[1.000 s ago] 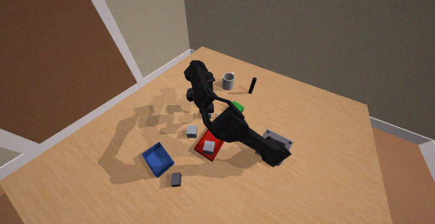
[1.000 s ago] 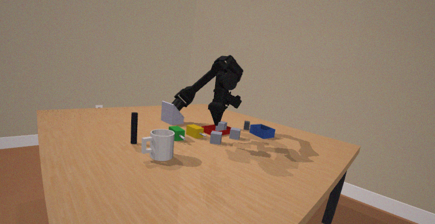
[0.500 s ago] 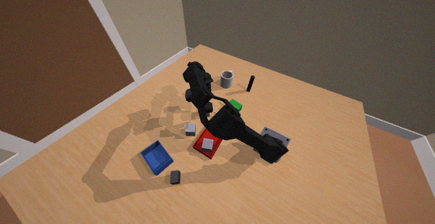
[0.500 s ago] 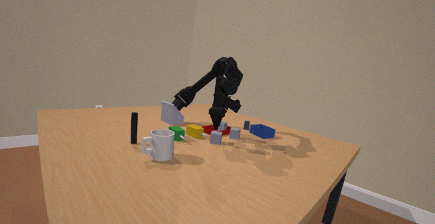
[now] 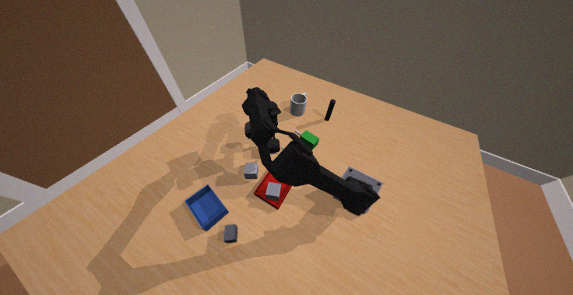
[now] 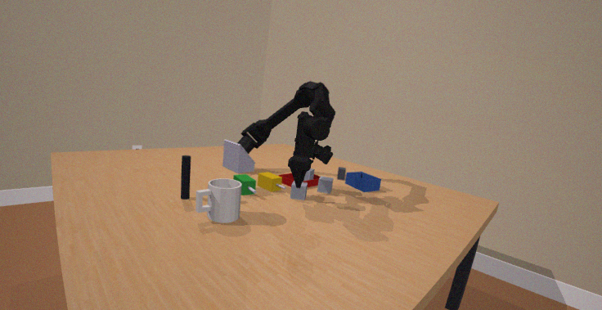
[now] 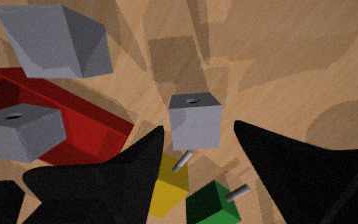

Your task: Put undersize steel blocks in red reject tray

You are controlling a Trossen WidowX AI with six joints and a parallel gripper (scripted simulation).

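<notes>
The steel block lies 2 cm below my gripper tip. Also, from my gripper tip: red reject tray: 10 cm behind, 13 cm to the left, 3 cm below; yellow gauge: 9 cm behind, 2 cm to the right, 2 cm below; green gauge: 11 cm behind, 12 cm to the right, 2 cm below.
</notes>
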